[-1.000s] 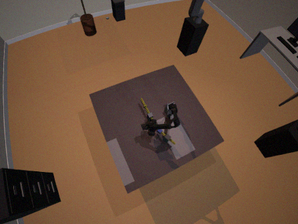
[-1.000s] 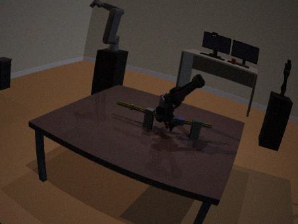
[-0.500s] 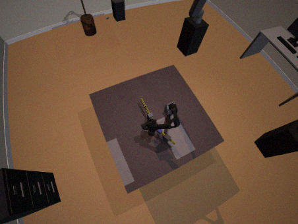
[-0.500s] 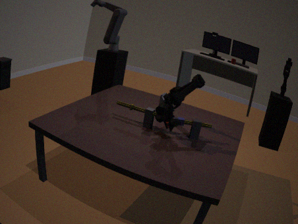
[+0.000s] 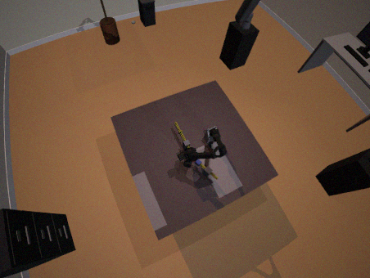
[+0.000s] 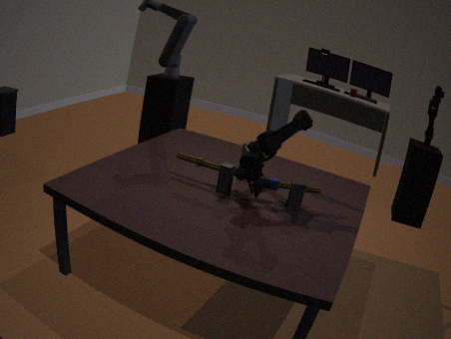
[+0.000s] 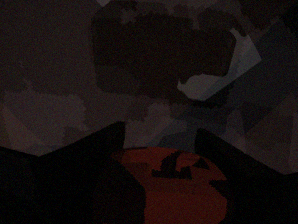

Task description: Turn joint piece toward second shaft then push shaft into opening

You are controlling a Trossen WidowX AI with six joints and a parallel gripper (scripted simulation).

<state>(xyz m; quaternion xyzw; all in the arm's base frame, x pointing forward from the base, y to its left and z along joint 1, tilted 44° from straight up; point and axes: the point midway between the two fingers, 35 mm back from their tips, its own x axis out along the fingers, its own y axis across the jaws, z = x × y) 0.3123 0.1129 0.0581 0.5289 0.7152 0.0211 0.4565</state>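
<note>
Now: the red square joint piece 50 mm above my gripper tip, 10 mm to the left of it and 10 mm behind it.
</note>
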